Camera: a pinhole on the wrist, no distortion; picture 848 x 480 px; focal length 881.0 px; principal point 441.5 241.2 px. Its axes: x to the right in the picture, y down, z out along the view. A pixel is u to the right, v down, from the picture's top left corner.
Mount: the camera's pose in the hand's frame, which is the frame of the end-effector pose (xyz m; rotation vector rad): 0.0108 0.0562 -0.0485 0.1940 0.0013 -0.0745
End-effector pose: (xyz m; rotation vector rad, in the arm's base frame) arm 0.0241 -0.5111 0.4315 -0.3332 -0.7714 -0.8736
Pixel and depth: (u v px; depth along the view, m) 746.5 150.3 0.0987
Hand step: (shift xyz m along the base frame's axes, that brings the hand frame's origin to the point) 0.0153 0.0163 0.0643
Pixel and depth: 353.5 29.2 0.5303
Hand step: -0.3627 0.1767 0.2618
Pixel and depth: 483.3 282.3 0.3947
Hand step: -0.1510 0.1720 0.2560
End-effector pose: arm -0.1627 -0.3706 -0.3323 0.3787 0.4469 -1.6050
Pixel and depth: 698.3 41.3 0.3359
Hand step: -0.0923 -0.2143 0.1855
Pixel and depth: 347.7 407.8 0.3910
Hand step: 0.0661 -0.1541 0.3133
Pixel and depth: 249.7 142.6 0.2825
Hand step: -0.0151 -0.0627 0.2218
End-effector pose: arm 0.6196 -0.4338 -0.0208 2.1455 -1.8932 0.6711
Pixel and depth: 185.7 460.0 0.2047
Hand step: -0.0401 -0.0418 -0.1739
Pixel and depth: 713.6 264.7 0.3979
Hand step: 0.0973 -0.2638 -0.2372
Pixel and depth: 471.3 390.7 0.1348
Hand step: -0.0322 -0.0613 -0.0773
